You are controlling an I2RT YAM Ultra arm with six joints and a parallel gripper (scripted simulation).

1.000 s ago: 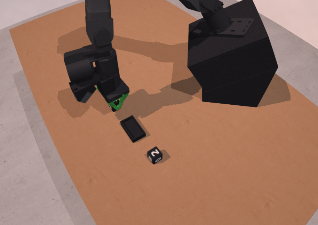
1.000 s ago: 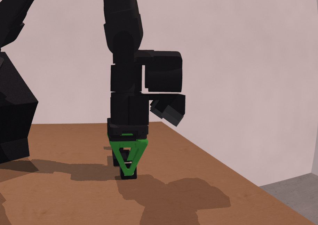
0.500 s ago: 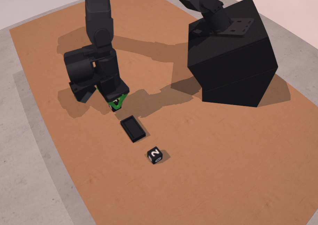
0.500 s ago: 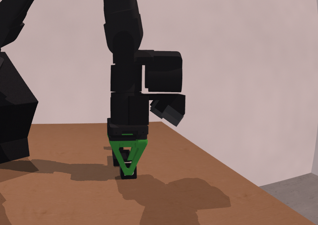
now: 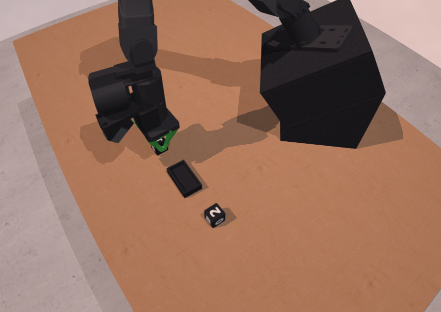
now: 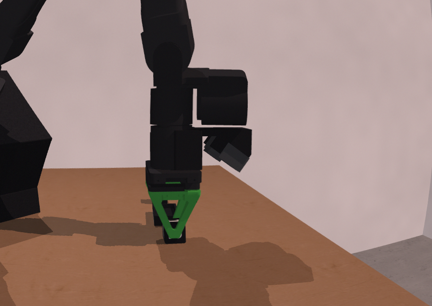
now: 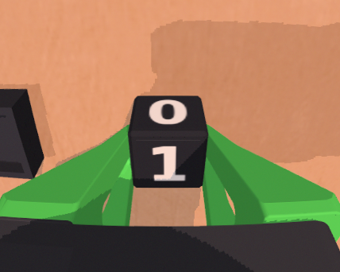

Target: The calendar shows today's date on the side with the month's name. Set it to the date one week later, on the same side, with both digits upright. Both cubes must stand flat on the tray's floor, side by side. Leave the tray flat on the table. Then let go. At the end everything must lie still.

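The black tray lies 10 cm to the left of my hand, 3 cm ahead of it and 1 cm below it.
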